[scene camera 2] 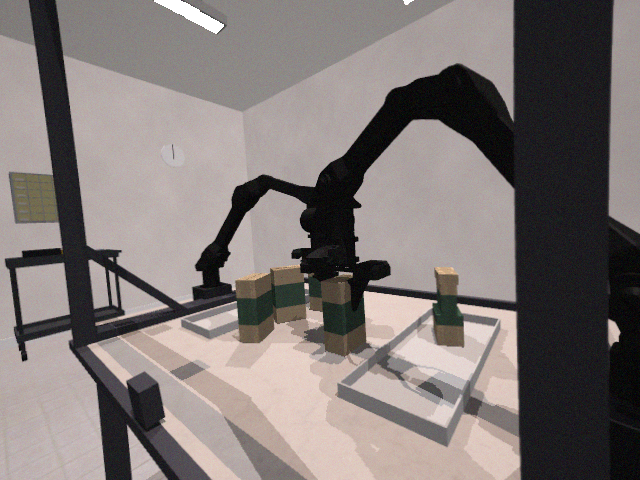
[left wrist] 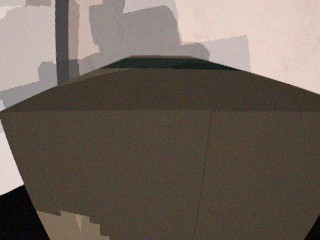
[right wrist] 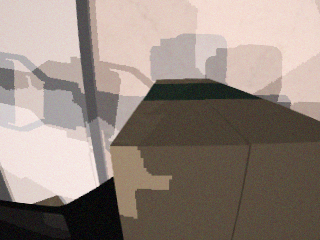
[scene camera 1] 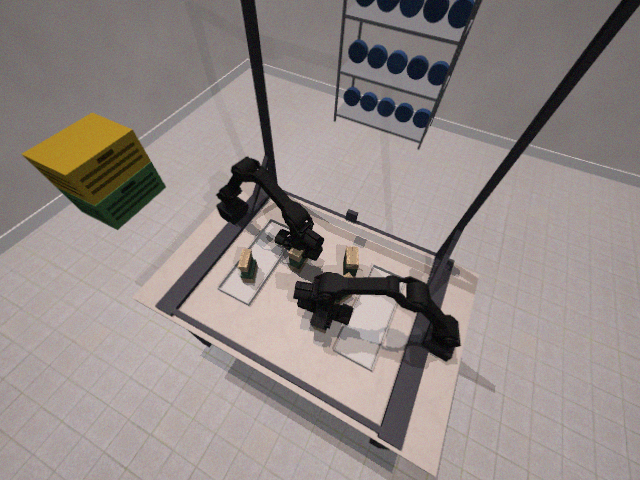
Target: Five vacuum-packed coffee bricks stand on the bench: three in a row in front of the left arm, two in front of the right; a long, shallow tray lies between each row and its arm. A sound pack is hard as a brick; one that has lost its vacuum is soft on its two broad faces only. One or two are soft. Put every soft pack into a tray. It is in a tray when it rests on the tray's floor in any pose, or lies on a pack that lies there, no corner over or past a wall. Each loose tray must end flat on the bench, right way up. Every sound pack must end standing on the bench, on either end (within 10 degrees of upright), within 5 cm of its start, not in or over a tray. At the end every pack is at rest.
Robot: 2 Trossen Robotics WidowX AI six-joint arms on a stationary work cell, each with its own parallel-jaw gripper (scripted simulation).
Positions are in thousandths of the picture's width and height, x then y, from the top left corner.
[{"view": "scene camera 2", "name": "my right gripper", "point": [538, 645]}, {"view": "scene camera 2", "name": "tray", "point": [337, 664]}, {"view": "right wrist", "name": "tray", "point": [164, 656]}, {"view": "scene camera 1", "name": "my left gripper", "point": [505, 655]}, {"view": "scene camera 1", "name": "tray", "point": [418, 528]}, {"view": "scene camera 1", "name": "tray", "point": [563, 711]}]
